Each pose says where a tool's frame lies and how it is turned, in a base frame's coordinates. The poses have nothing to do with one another.
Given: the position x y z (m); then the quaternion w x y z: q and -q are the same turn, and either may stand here.
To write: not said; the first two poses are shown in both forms.
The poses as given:
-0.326 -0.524 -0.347 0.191 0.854 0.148 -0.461
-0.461 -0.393 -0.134 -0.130 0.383 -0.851 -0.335
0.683 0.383 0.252 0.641 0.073 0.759 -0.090
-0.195 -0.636 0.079 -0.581 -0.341 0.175 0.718
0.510 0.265 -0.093 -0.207 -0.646 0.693 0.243
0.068 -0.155 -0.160 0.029 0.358 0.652 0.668
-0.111 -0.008 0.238 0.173 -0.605 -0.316 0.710
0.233 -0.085 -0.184 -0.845 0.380 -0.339 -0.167
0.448 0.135 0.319 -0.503 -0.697 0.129 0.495
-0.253 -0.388 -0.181 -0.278 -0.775 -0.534 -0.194
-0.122 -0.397 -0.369 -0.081 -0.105 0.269 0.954
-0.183 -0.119 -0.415 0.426 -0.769 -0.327 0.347
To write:
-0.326 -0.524 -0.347 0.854 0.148 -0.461 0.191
-0.461 -0.393 -0.134 -0.383 0.851 0.335 0.130
0.683 0.383 0.252 0.073 0.759 -0.090 0.641
-0.195 -0.636 0.079 0.341 -0.175 -0.718 0.581
0.510 0.265 -0.093 0.646 -0.693 -0.243 0.207
0.068 -0.155 -0.160 0.358 0.652 0.668 0.029
-0.111 -0.008 0.238 -0.605 -0.316 0.710 0.173
0.233 -0.085 -0.184 -0.380 0.339 0.167 0.845
0.448 0.135 0.319 0.697 -0.129 -0.495 0.503
-0.253 -0.388 -0.181 0.775 0.534 0.194 0.278
-0.122 -0.397 -0.369 0.105 -0.269 -0.954 0.081
-0.183 -0.119 -0.415 -0.769 -0.327 0.347 0.426

